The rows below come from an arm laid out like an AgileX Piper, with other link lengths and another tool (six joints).
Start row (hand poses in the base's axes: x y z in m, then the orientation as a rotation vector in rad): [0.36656 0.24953 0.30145 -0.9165 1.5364 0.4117]
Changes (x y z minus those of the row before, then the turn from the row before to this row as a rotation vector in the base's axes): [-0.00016 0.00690 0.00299 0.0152 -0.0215 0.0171]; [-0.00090 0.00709 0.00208 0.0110 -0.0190 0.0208]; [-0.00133 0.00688 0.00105 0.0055 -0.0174 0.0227]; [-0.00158 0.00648 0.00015 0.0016 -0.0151 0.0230]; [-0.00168 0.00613 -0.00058 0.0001 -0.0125 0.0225]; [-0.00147 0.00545 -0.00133 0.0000 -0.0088 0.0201]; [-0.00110 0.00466 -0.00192 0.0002 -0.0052 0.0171]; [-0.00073 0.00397 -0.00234 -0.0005 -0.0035 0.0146]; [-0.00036 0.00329 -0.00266 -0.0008 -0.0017 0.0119]
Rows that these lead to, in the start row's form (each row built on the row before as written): [0.36640 0.25643 0.30444 -0.9201 1.5049 0.4240]; [0.36550 0.26352 0.30652 -0.9294 1.4755 0.4371]; [0.36417 0.27040 0.30757 -0.9442 1.4485 0.4484]; [0.36259 0.27688 0.30772 -0.9619 1.4247 0.4584]; [0.36091 0.28301 0.30714 -0.9800 1.4038 0.4683]; [0.35944 0.28846 0.30581 -0.9959 1.3872 0.4784]; [0.35834 0.29312 0.30389 -1.0089 1.3749 0.4883]; [0.35761 0.29709 0.30155 -1.0204 1.3654 0.4969]; [0.35725 0.30038 0.29889 -1.0299 1.3588 0.5043]
